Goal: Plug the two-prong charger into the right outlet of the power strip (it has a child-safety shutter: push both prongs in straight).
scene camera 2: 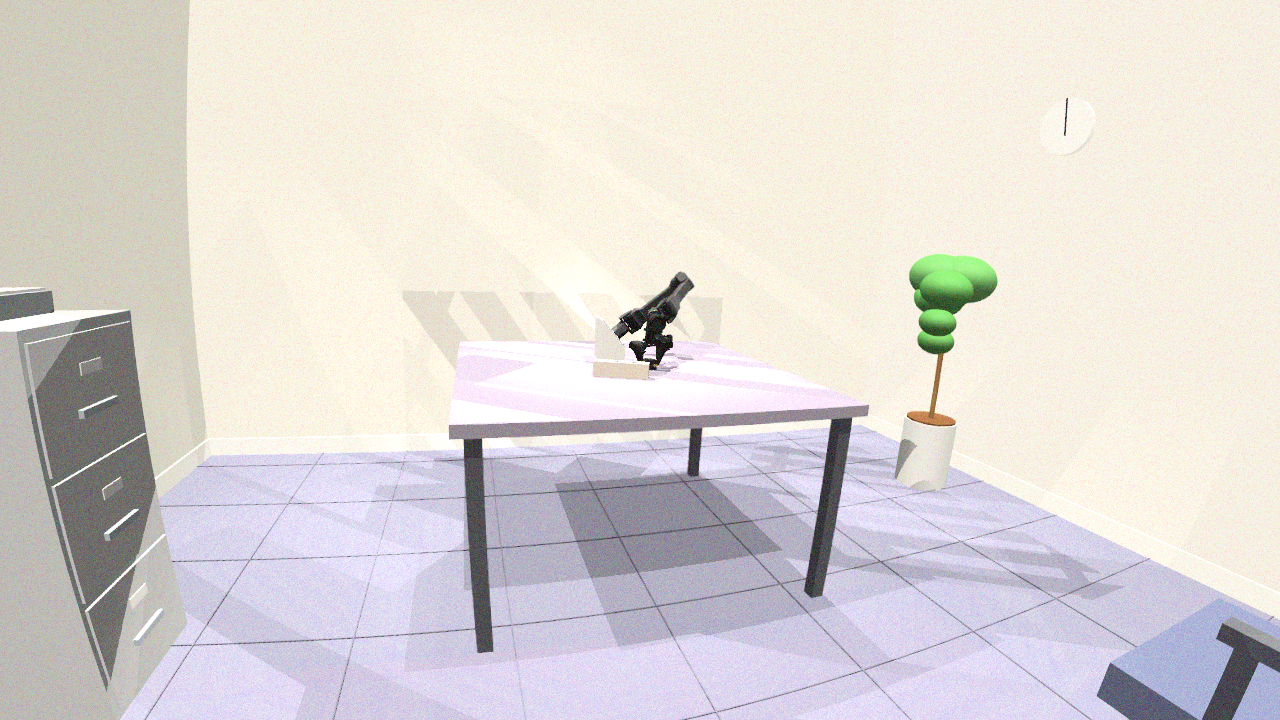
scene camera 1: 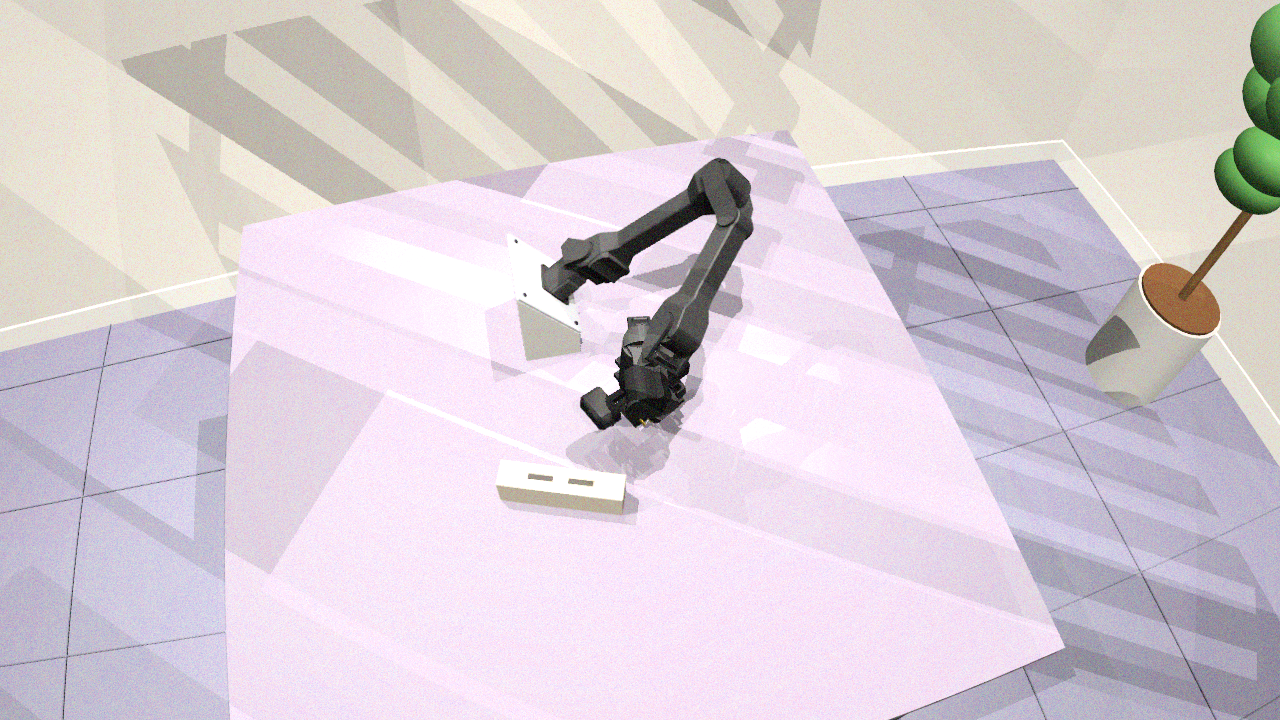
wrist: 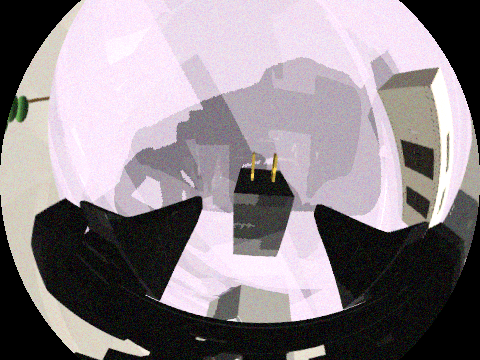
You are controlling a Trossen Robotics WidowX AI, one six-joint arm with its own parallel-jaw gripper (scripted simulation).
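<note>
There's a two-prong charger here, and then there's the gripper, which is open with nothing in it; you can see the gripper in scene camera 2 and in the wrist view as well.
</note>
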